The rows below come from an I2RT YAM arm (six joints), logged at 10 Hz.
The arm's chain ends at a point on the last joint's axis. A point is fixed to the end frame.
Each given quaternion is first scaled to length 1.
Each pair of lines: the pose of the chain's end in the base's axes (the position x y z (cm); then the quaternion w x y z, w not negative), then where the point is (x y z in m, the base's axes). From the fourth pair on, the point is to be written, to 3 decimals.
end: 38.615 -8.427 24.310 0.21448 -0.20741 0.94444 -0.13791
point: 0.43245 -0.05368 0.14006
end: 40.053 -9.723 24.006 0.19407 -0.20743 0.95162 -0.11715
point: 0.44161 -0.06324 0.13588
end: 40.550 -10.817 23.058 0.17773 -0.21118 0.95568 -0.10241
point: 0.44217 -0.07172 0.12559
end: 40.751 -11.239 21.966 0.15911 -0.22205 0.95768 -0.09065
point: 0.439 -0.074 0.114
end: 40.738 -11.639 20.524 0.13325 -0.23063 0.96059 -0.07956
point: 0.432 -0.077 0.098
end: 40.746 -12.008 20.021 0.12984 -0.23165 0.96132 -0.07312
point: 0.431 -0.079 0.093
